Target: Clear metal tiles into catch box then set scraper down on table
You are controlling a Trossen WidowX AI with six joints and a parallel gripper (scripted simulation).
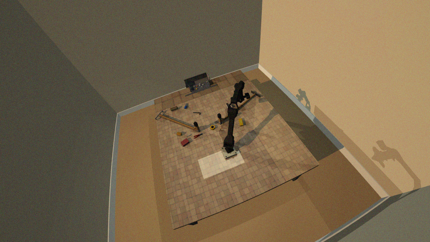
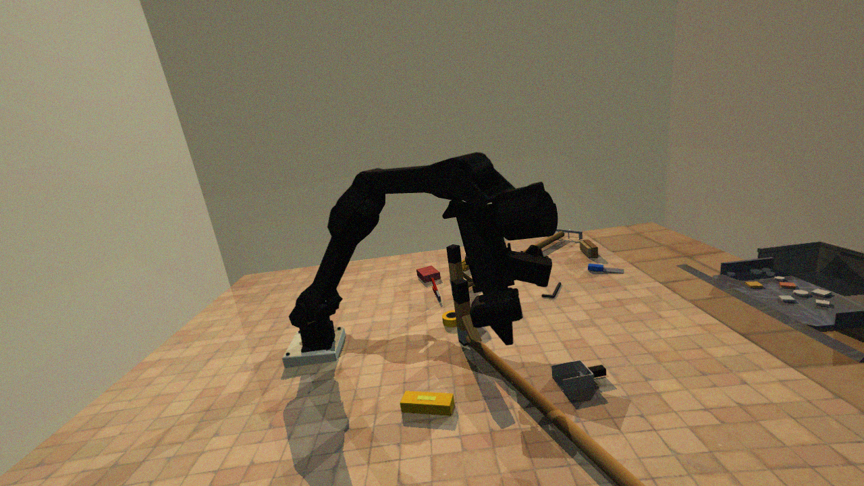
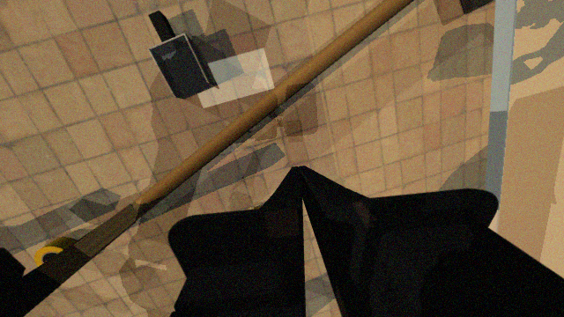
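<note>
Right now my gripper tip is 150 mm short of the small grey box, 80 mm to the right of it and 140 mm above it. The rest, counted from my gripper tip: yellow tape roll: 40 mm behind, 360 mm to the left, 130 mm below; yellow block: 130 mm behind, 90 mm to the left, 130 mm below; hex key: 240 mm ahead, 420 mm to the left, 140 mm below.
</note>
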